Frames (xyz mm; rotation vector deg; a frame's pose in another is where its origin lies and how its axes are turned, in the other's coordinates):
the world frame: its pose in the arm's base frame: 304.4 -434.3 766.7 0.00 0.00 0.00
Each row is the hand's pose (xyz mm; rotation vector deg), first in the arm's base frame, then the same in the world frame.
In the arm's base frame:
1: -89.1 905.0 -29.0 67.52 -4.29 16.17
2: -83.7 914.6 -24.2 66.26 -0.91 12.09
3: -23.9 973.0 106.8 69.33 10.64 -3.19
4: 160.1 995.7 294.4 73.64 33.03 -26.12
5: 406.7 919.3 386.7 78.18 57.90 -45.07
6: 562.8 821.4 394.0 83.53 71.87 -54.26
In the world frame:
1: -393.5 1339.3 -795.7 67.52 -4.29 16.17
2: -388.1 1348.9 -790.9 66.26 -0.91 12.09
3: -328.3 1407.3 -659.9 69.33 10.64 -3.19
4: -144.3 1430.0 -472.3 73.64 33.03 -26.12
5: 102.3 1353.6 -380.0 78.18 57.90 -45.07
6: 258.4 1255.7 -372.7 83.53 71.87 -54.26

